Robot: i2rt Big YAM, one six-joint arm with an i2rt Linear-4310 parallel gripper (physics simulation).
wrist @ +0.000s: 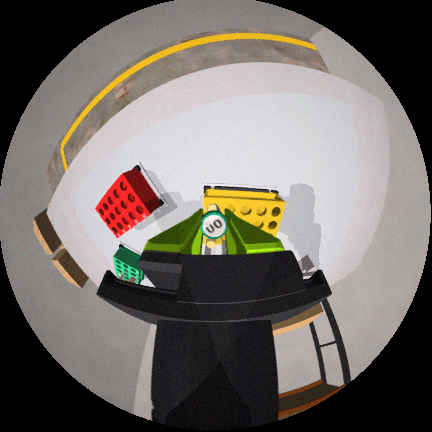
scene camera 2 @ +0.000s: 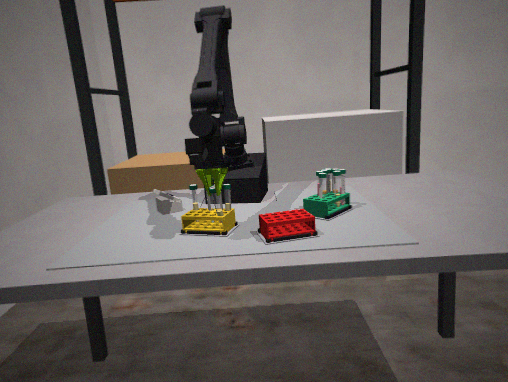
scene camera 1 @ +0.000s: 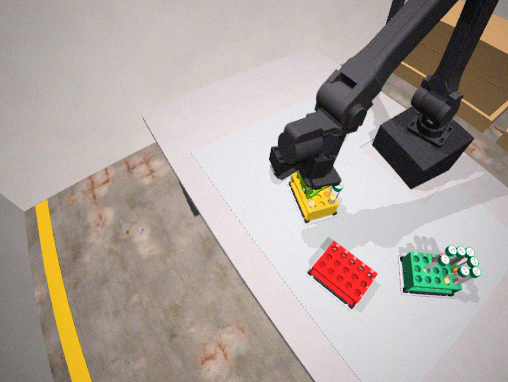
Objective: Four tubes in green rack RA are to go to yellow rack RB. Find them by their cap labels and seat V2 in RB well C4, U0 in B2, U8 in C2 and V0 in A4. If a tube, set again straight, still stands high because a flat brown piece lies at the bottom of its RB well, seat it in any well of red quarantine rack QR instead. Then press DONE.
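Where they show: gripper, fingertip midpoint: [wrist: 213,213] [scene camera 2: 214,196] [scene camera 1: 306,194]; arm's base, origin of the base link: [scene camera 2: 237,164] [scene camera 1: 429,130].
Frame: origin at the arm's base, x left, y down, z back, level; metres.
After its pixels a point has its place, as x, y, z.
Observation:
My gripper [scene camera 1: 315,188] @(-0.109, 0.010, -0.458) [scene camera 2: 216,192] @(-0.109, 0.010, -0.458) [wrist: 213,213] @(-0.109, 0.010, -0.458) is shut on the upright tube with a green cap labelled U0 [wrist: 214,222] @(-0.113, -0.013, -0.460). It is low over the yellow rack RB [scene camera 1: 322,214] @(-0.071, 0.103, -0.418) [scene camera 2: 232,222] @(-0.064, 0.105, -0.404) [wrist: 240,196] @(-0.141, 0.079, -0.435), and the tube's lower part is at the rack's top; its exact well and depth are hidden. Other tubes stand in RB, one with a green cap [scene camera 1: 338,187] @(-0.066, -0.004, -0.395) [scene camera 2: 227,186] @(-0.069, 0.000, -0.401), another at the left [scene camera 2: 193,186] @(-0.164, -0.002, -0.361); their labels are unreadable. Several capped tubes [scene camera 1: 461,251] @(0.242, -0.003, -0.316) [scene camera 2: 322,175] @(0.217, 0.001, -0.373) stand in green rack RA [scene camera 1: 417,286] @(0.221, 0.074, -0.414) [scene camera 2: 315,210] @(0.187, 0.102, -0.387). Red rack QR [scene camera 1: 340,292] @(0.097, 0.108, -0.541) [scene camera 2: 287,223] @(0.065, 0.079, -0.551) [wrist: 142,187] @(0.008, 0.098, -0.515) holds no tubes.
QR stands between RB and RA. The black arm base [scene camera 1: 422,150] @(0.021, 0.021, -0.076) [scene camera 2: 250,185] @(0.031, 0.062, -0.121) is behind the racks. A small grey object [scene camera 2: 169,202] @(-0.254, 0.086, -0.157) [wrist: 306,264] @(-0.263, 0.094, -0.161) lies beside RB, left in scene view 2. A white box [scene camera 2: 332,145] and a wooden box [scene camera 2: 150,172] stand behind.

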